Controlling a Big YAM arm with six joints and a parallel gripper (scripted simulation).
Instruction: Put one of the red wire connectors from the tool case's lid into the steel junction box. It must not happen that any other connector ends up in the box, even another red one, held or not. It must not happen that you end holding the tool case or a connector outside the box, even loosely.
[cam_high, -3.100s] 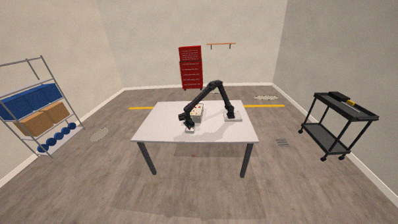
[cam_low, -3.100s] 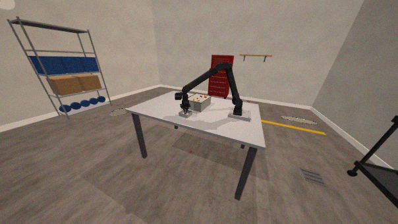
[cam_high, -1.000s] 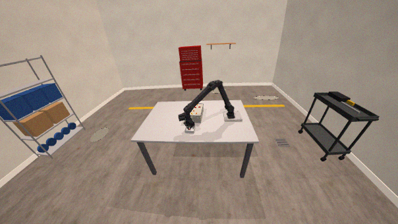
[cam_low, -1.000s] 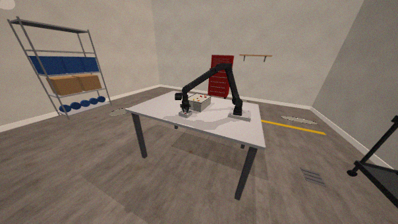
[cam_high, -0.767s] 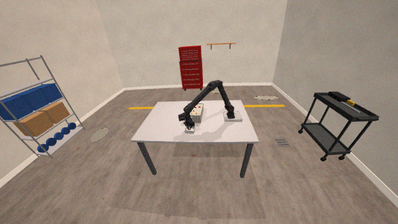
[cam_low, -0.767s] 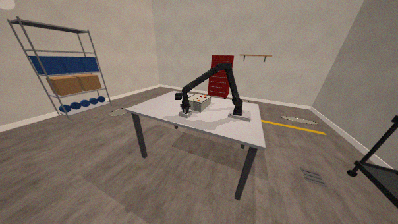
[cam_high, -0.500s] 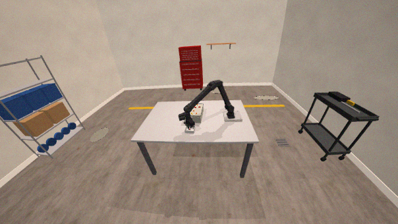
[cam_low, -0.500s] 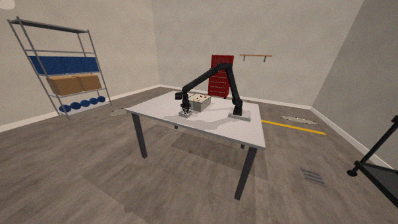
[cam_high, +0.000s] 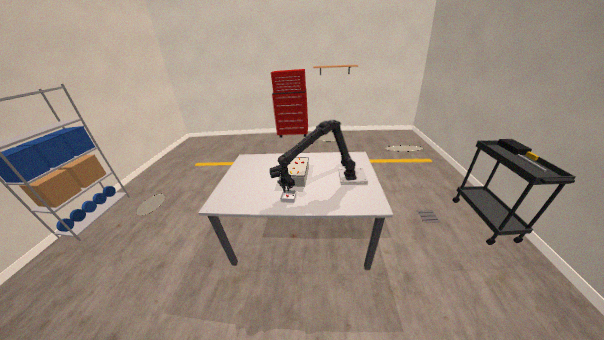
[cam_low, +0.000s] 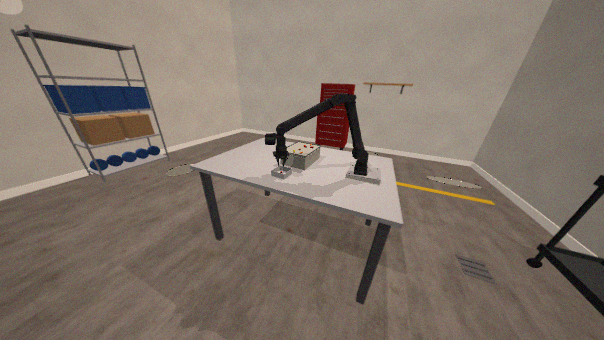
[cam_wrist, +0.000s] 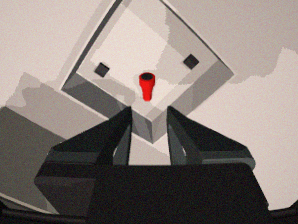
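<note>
Now: the red wire connector 5 cm below my hand. The rest, counted from my hand: tool case 6 cm behind, 27 cm to the right, 2 cm above; yellow connector 4 cm behind, 16 cm to the right, 6 cm above.
</note>
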